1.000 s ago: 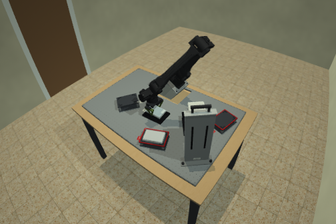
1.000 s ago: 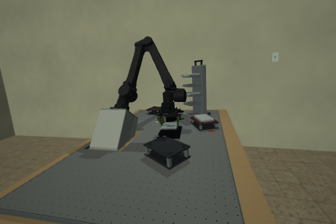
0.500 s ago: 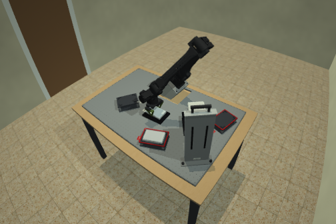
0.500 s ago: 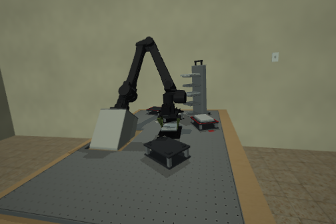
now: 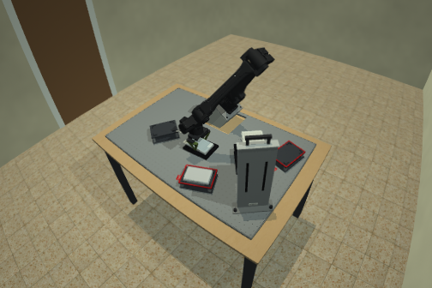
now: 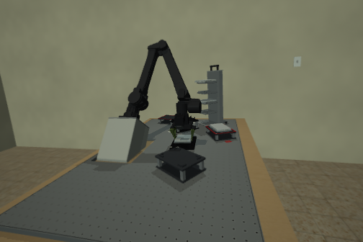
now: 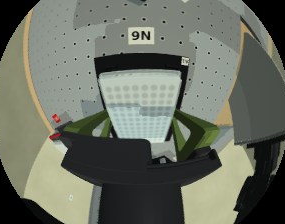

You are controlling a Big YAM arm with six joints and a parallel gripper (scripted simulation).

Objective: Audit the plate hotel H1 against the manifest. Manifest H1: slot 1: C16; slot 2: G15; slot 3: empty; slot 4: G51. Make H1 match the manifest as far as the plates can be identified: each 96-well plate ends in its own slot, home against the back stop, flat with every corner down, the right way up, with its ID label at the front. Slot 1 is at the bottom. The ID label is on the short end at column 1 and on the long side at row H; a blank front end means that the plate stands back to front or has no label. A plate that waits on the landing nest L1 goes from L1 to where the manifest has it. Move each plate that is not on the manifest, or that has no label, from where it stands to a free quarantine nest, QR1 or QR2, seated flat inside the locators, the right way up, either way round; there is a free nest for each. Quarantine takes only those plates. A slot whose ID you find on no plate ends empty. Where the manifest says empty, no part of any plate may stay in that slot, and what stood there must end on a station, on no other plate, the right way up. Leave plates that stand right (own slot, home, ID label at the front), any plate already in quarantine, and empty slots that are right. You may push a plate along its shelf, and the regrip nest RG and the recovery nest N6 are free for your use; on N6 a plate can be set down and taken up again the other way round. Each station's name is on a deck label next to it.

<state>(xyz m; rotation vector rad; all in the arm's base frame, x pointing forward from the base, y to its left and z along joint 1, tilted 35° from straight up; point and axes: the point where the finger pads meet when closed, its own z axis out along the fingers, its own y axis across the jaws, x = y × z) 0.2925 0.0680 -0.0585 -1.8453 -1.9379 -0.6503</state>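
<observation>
Now: the black recovery nest N6 2 cm below my hand. The rest, counted from my hand: N6 deck label 1 cm ahead, 10 cm to the right, 3 cm below; red-rimmed quarantine nest 19 cm ahead, 15 cm to the left, 1 cm above; red-rimmed nest 20 cm behind, 44 cm to the left, 1 cm above.
</observation>
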